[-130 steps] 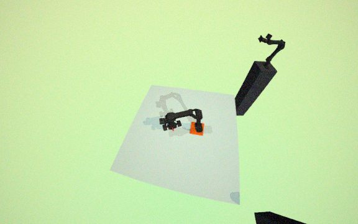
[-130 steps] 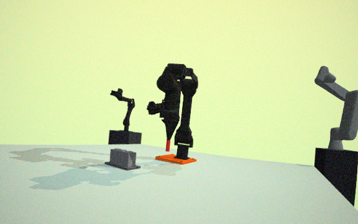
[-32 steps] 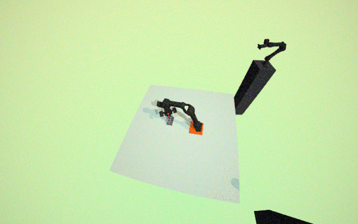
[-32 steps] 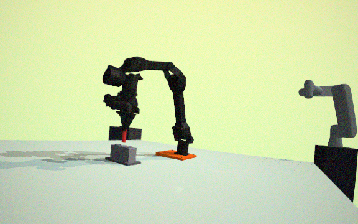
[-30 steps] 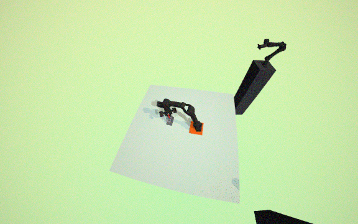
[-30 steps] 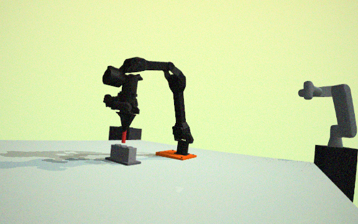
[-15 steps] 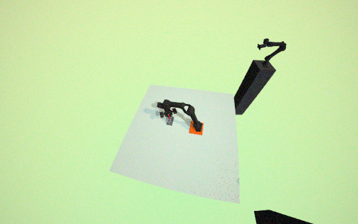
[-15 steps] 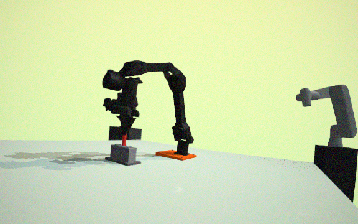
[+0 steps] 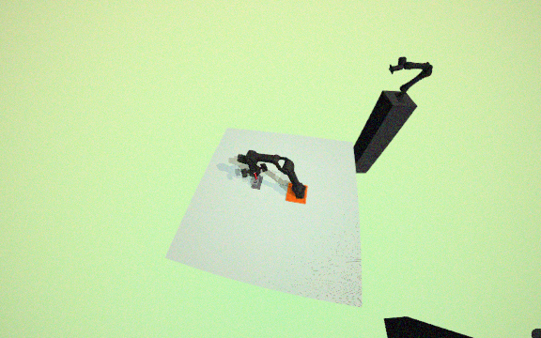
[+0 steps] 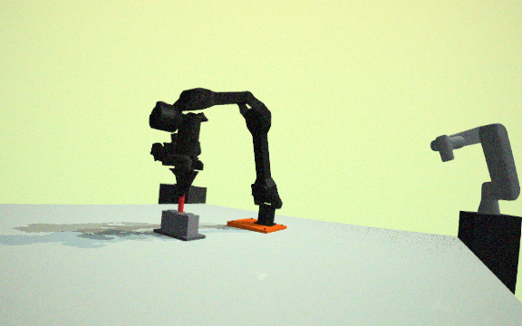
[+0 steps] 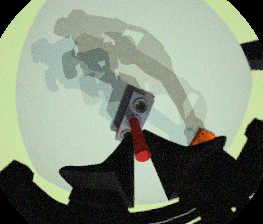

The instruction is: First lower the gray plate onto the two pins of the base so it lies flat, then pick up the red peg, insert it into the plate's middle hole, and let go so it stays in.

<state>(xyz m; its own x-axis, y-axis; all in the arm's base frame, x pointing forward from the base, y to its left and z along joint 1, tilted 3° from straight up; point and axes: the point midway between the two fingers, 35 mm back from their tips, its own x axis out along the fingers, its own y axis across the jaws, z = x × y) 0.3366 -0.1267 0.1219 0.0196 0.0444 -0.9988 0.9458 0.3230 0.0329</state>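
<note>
The red peg lies right at my gripper tip. From my gripper tip the other things lie so: dark base 9 cm below; gray plate 5 cm below.
</note>
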